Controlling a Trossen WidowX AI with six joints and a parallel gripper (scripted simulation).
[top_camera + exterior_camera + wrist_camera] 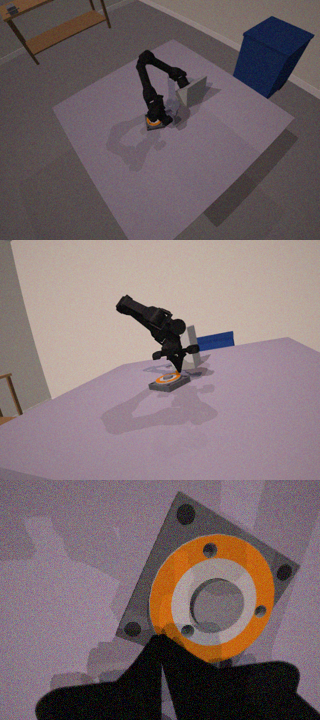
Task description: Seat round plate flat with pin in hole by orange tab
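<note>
Right now the square base is 3 cm ahead of my gripper tip, 5 cm to the right of it and 2 cm below it.
</note>
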